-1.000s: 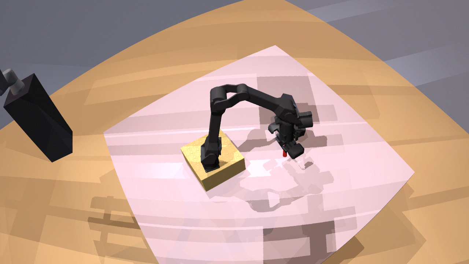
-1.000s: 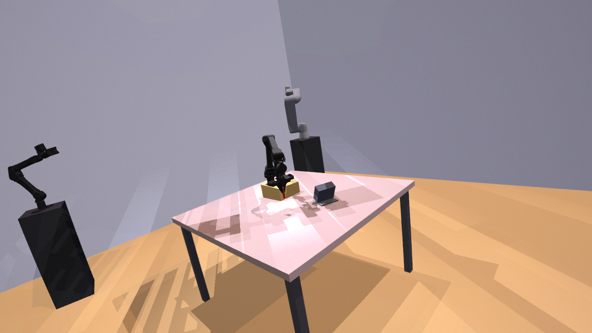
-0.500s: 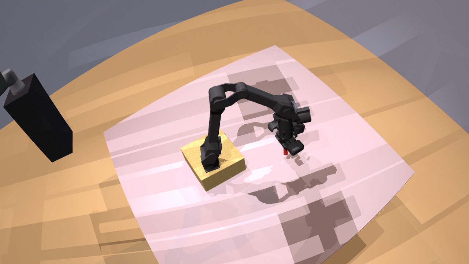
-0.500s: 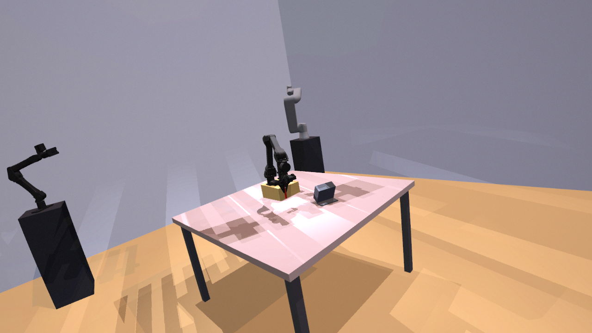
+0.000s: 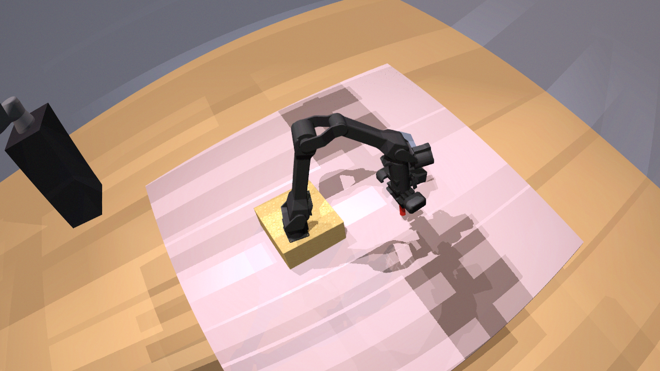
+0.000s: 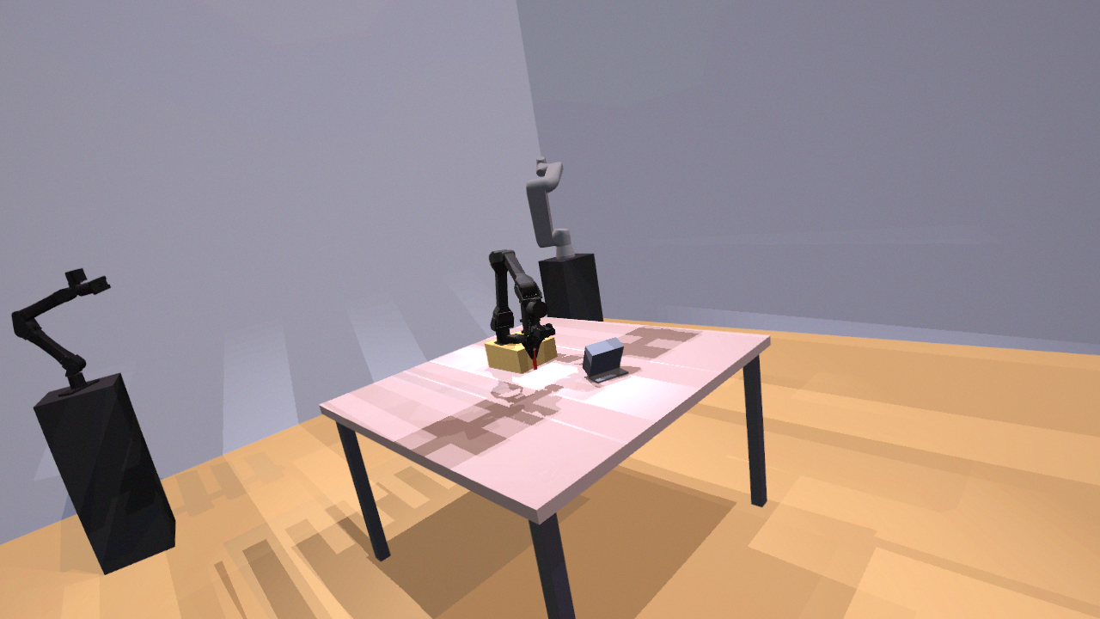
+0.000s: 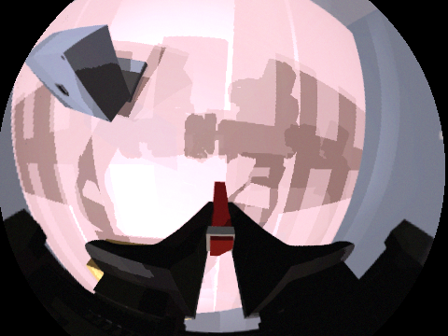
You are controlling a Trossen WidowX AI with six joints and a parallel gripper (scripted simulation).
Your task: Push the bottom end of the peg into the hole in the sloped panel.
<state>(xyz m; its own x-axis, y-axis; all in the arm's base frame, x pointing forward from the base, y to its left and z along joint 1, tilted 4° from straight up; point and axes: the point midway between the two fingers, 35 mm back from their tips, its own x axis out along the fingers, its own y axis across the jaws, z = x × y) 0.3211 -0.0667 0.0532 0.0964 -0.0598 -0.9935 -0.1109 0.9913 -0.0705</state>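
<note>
Now: the grey sloped panel 12 cm ahead of my gripper tip, 21 cm to the left of it and 4 cm below it. From my gripper tip the other things lie so: red peg: 2 cm above.
</note>
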